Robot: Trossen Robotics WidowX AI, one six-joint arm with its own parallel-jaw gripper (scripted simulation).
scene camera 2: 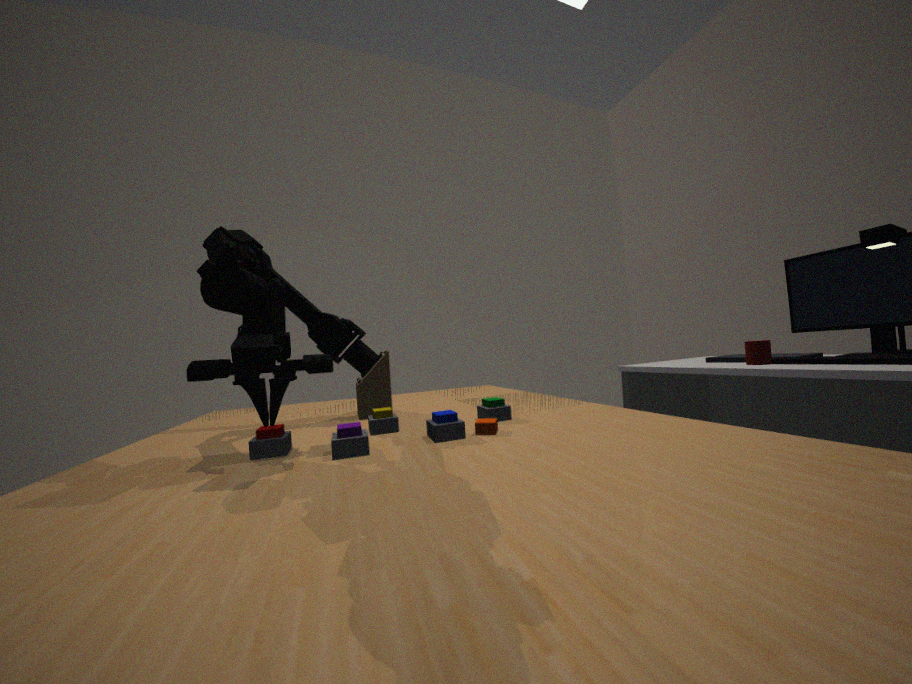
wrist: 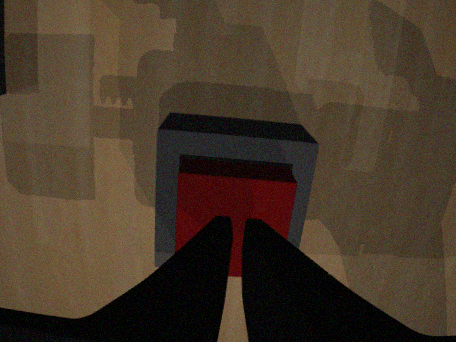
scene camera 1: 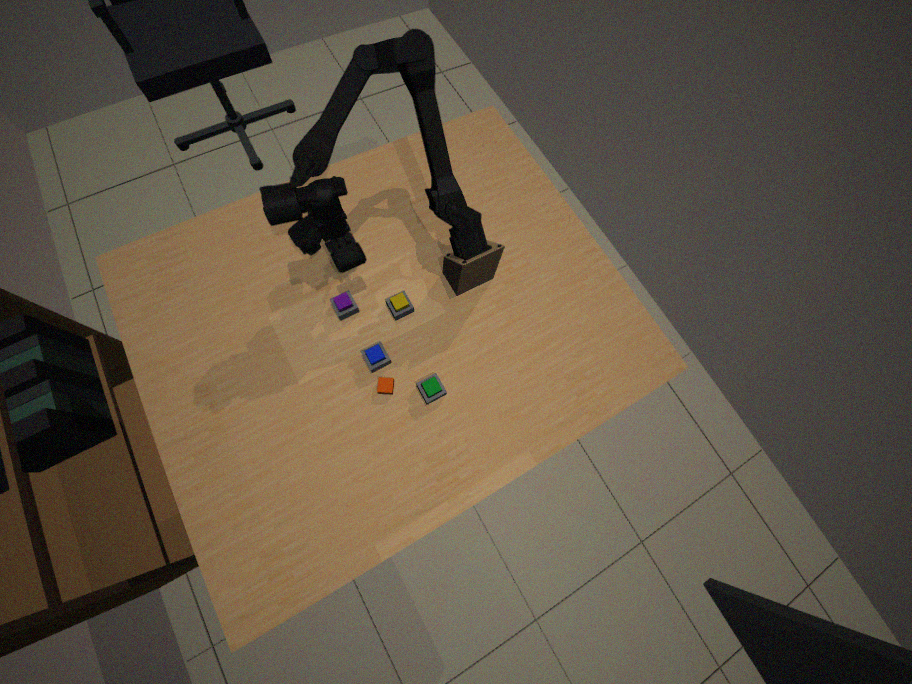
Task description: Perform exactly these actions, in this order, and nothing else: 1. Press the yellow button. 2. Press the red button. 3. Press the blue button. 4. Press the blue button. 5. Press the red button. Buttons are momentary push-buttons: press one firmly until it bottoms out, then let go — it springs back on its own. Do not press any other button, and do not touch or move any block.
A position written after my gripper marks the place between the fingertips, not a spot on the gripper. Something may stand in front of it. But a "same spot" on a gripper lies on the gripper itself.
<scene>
my gripper: scene camera 2; wrist; scene camera 1 342, 251
same spot on my gripper: (wrist: 282, 287) = (scene camera 2: 261, 401)
</scene>
